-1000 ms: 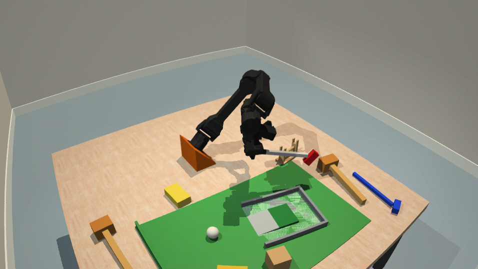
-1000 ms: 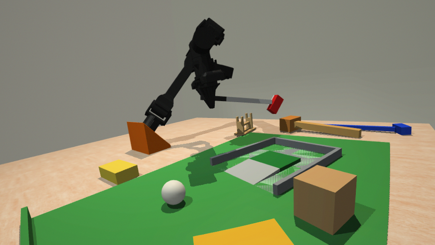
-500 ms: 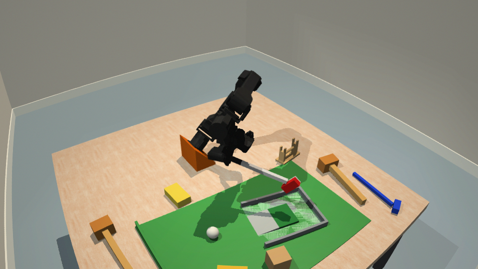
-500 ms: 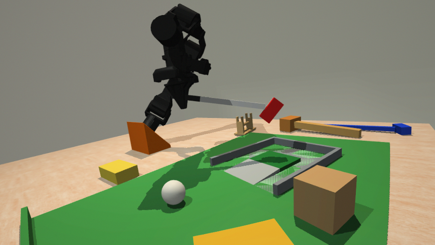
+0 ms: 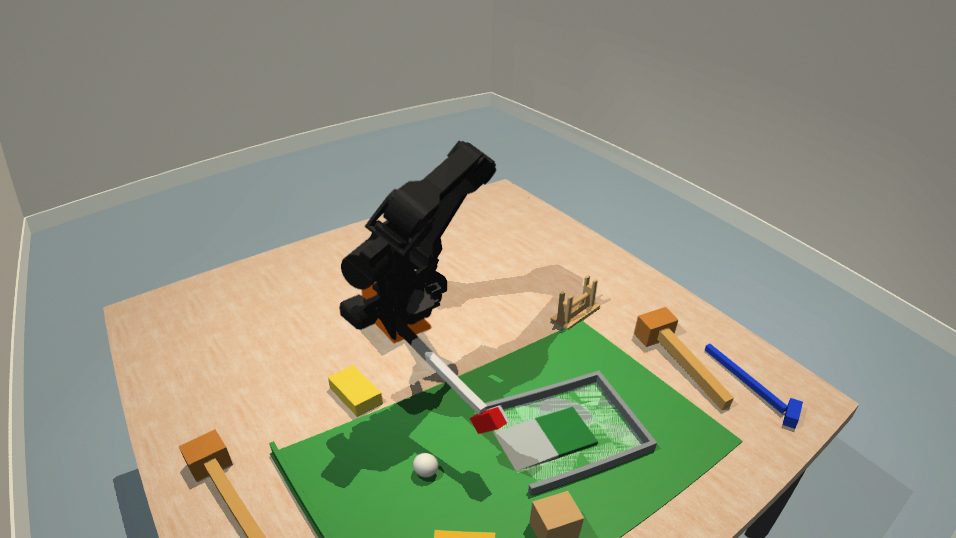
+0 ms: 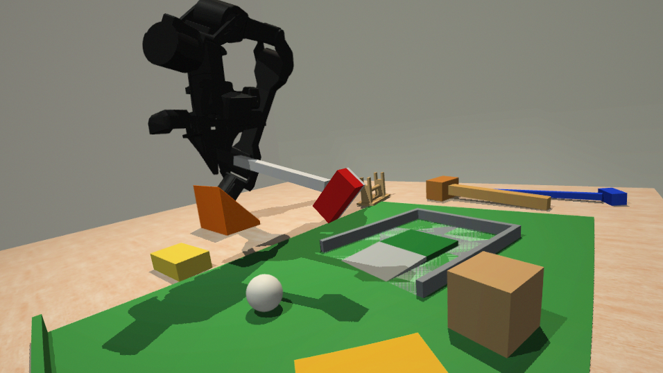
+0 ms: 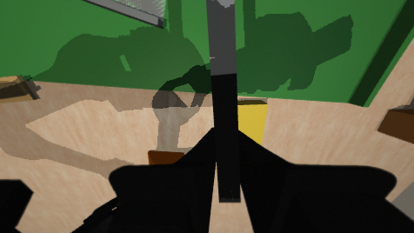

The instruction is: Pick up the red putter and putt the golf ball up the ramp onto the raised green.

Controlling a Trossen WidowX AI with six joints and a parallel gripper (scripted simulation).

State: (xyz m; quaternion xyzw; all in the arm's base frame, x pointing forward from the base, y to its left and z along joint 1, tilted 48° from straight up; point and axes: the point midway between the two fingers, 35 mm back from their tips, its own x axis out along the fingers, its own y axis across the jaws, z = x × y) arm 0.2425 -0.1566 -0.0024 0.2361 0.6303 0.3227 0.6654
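My gripper tip is 140 mm above the yellow block, 70 mm to the left of it and 60 mm past it. Round my gripper tip: green mat 240 mm ahead, 150 mm below, 90 mm to the left; then white golf ball 180 mm ahead, 130 mm below, 60 mm to the right; then brown cube 400 mm ahead, 120 mm below, 40 mm to the left.
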